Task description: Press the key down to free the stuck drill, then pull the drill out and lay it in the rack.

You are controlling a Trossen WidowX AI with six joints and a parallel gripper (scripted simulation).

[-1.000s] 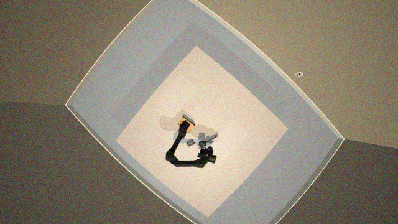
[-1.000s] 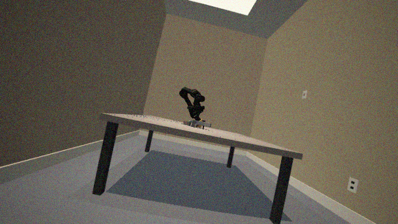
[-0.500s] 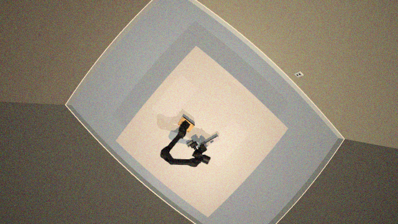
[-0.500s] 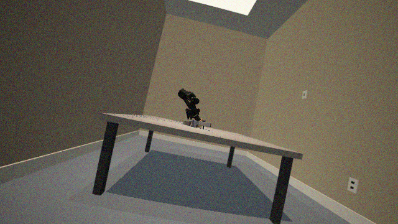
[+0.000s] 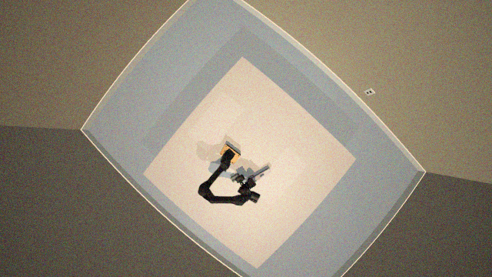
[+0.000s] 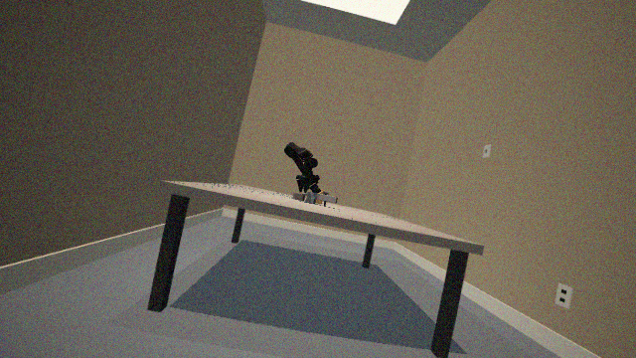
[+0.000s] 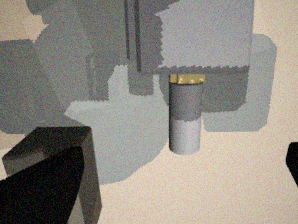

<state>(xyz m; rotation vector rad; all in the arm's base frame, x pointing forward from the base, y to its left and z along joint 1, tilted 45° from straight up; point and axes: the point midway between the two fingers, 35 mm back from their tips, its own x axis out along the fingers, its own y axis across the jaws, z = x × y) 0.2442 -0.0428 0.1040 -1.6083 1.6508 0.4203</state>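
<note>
Right now my gripper tip is 20 mm short of the olive-yellow drill and 60 mm to the right of it. The rest, counted from my gripper tip: grey rack (90 mm behind, 20 mm to the right, 40 mm below).
</note>
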